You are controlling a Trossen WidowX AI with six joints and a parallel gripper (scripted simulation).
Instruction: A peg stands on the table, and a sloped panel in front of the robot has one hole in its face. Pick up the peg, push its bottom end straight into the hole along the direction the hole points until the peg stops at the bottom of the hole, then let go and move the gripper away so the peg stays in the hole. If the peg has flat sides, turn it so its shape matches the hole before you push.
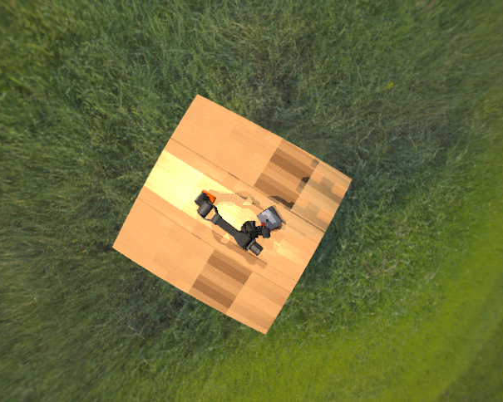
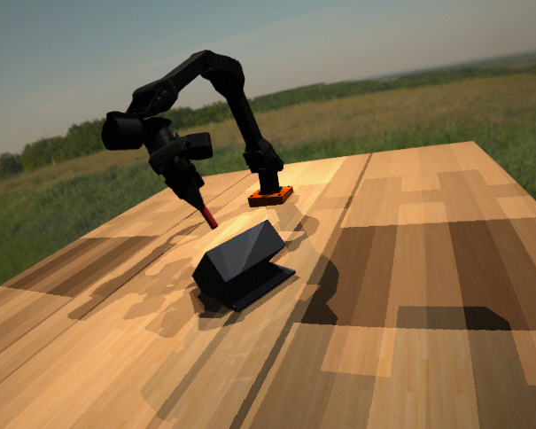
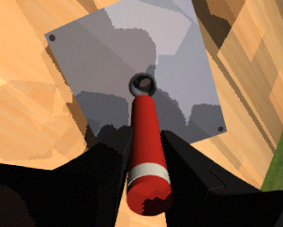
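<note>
My gripper tip is 9 cm above the sloped panel, 5 cm to the right of it and 4 cm short of it. Also, from my gripper tip: peg: 1 cm to the right, 1 cm behind, 1 cm above.
</note>
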